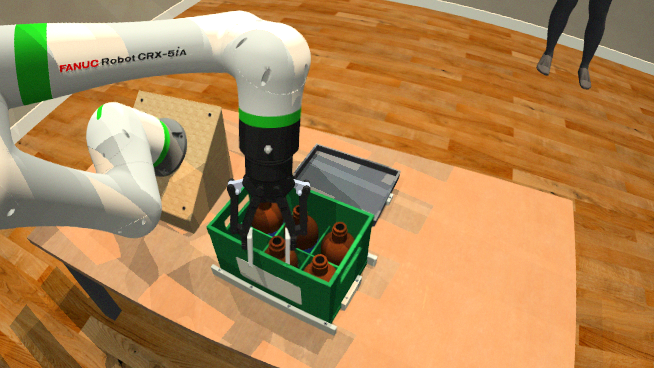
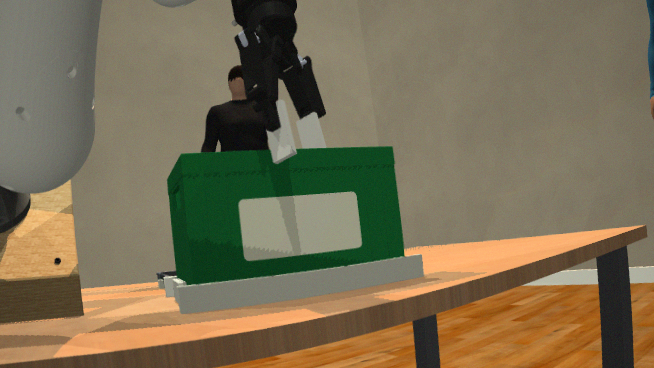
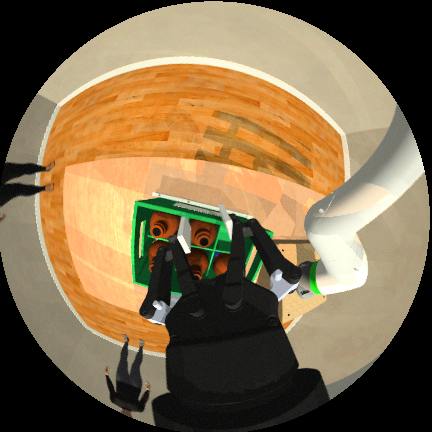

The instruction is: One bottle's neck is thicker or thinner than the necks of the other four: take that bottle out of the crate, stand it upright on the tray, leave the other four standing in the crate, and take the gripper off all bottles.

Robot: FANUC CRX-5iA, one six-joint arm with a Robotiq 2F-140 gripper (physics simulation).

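Frame: origin at the arm's base, x right, y ahead, z up, level; metres.
Where they show: gripper, fingertip midpoint: (image 1: 269, 262) (image 2: 303, 162) (image 3: 203, 215); arm's base, origin of the base link: (image 1: 163, 147) (image 3: 306, 279).
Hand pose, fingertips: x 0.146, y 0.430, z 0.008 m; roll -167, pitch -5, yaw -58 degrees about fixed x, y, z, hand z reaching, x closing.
Each offset is from my fingertips to the top centre of the thing. "spot": to the spot under its first point. Level surfaces: height alone.
The green crate {dx -0.091, dy -0.011, dz +0.017 m} (image 1: 226, 252) (image 2: 210, 235) (image 3: 134, 245) holds five brown bottles upright. The front middle bottle {dx -0.047, dy -0.012, dz +0.005 m} (image 1: 276, 244) (image 3: 204, 237) and front right bottle {dx -0.049, dy +0.080, dz +0.005 m} (image 1: 319, 264) (image 3: 164, 225) stand near the labelled wall. The back right bottle {dx -0.136, dy +0.076, dz +0.005 m} (image 1: 338, 242), back middle bottle (image 1: 306, 232) and back left bottle {dx -0.135, dy -0.103, dz +0.005 m} (image 1: 266, 217) stand behind; the arm partly hides the latter two. My gripper (image 1: 269, 263) (image 2: 298, 150) (image 3: 203, 215) is partly open, one finger either side of the front middle neck, with gaps visible. One fingertip overlaps the crate's front rim. The grey tray {spot: dx -0.426, dy -0.023, dz -0.153 m} (image 1: 355, 175) lies behind the crate.
Pale rails {dx +0.008, dy -0.009, dz -0.128 m} (image 1: 272, 298) (image 2: 305, 287) edge the crate's foot on the table {dz -0.158 m} (image 1: 475, 260) (image 2: 500, 250). A wooden block (image 1: 185, 150) carries the arm's base at the left. People stand beyond the table.
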